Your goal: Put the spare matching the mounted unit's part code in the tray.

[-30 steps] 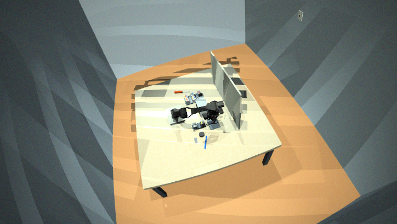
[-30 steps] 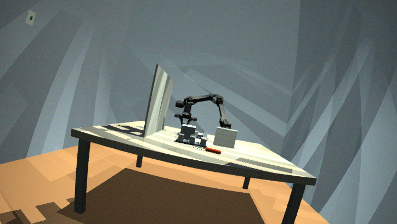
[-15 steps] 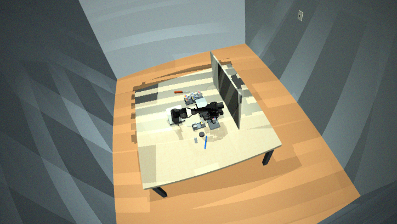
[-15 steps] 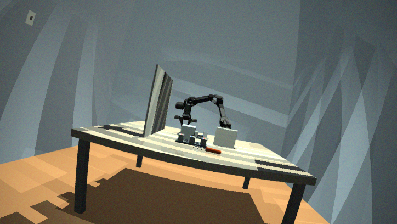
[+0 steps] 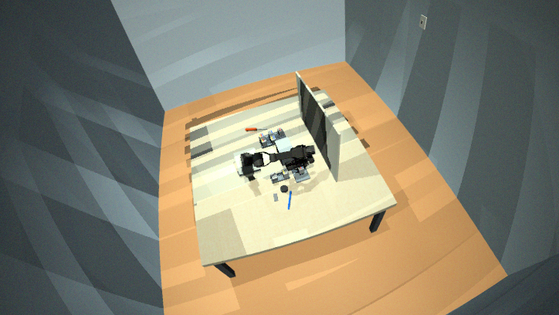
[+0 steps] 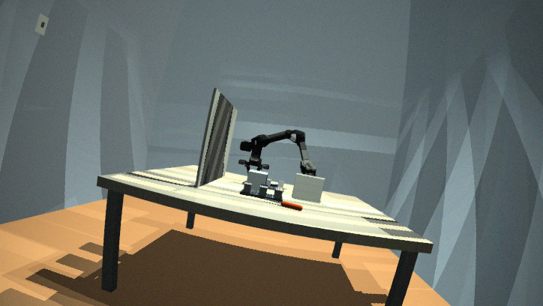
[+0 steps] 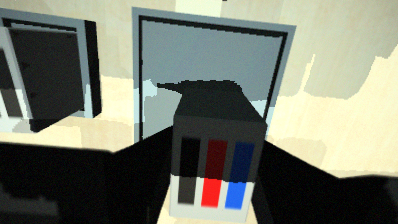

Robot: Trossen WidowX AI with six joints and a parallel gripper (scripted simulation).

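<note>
Right now my gripper tip is 2 cm below the spare block. The rest, counted from my gripper tip: slotted piece (14 cm behind, 3 cm to the left, 3 cm below); then grey tray (3 cm below); then black puck (15 cm behind, 7 cm to the right, 3 cm below).
</note>
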